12 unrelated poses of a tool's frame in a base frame.
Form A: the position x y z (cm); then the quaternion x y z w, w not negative.
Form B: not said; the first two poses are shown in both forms.
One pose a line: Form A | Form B
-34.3 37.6 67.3 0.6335 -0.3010 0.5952 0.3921 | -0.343 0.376 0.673 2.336 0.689 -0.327 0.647
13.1 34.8 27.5 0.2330 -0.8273 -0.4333 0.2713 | 0.131 0.348 0.275 2.592 0.242 -0.860 -0.450
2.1 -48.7 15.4 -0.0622 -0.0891 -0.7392 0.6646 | 0.021 -0.487 0.154 1.688 -0.083 -0.119 -0.989
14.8 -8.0 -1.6 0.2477 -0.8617 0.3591 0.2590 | 0.148 -0.080 -0.016 2.618 0.256 -0.892 0.372
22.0 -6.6 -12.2 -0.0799 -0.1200 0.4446 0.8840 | 0.220 -0.066 -0.122 0.973 -0.171 -0.257 0.951
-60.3 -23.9 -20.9 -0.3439 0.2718 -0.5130 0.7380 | -0.603 -0.239 -0.209 1.481 -0.510 0.403 -0.760
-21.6 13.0 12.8 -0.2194 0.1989 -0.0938 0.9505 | -0.216 0.130 0.128 0.632 -0.706 0.640 -0.302
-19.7 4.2 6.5 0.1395 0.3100 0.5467 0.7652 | -0.197 0.042 0.065 1.399 0.217 0.482 0.849
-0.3 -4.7 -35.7 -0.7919 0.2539 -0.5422 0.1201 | -0.003 -0.047 -0.357 2.901 -0.798 0.256 -0.546
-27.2 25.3 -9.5 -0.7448 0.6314 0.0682 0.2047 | -0.272 0.253 -0.095 2.729 -0.761 0.645 0.070
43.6 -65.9 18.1 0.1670 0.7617 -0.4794 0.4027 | 0.436 -0.659 0.181 2.313 0.182 0.832 -0.524
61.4 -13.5 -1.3 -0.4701 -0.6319 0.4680 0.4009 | 0.614 -0.135 -0.013 2.317 -0.513 -0.690 0.511
